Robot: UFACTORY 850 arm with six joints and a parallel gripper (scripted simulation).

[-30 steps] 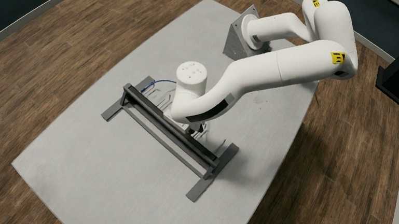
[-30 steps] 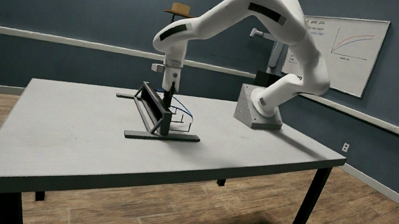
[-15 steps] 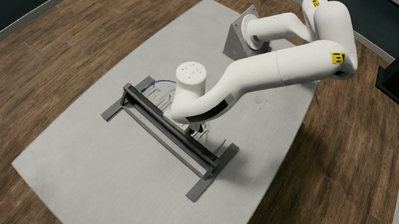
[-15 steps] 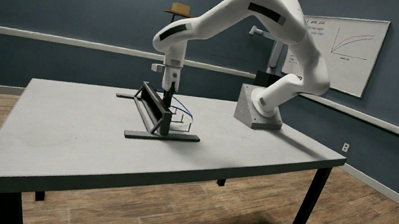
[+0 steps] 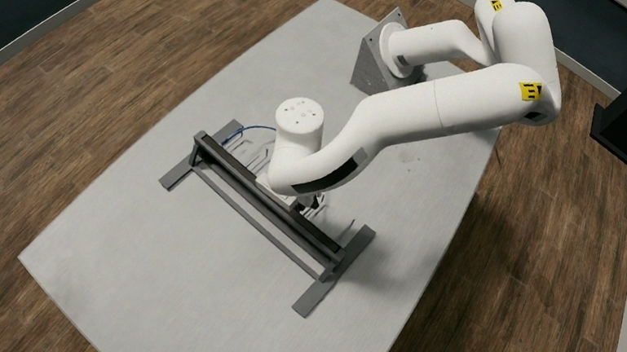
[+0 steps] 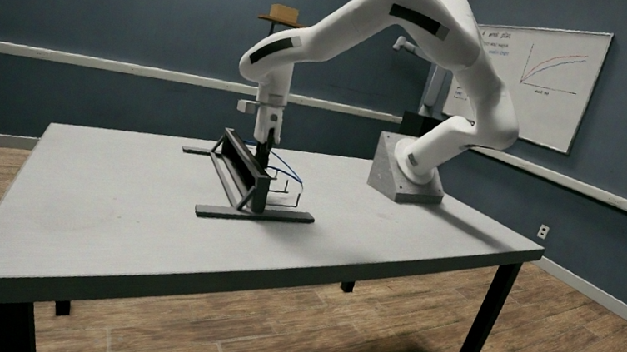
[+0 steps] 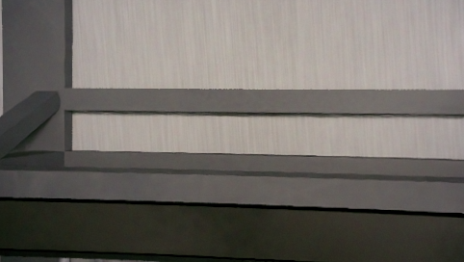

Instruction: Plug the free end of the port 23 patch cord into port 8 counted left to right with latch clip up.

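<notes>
The white plug is 2 cm ahead of my hand and 1 cm below it.
</notes>
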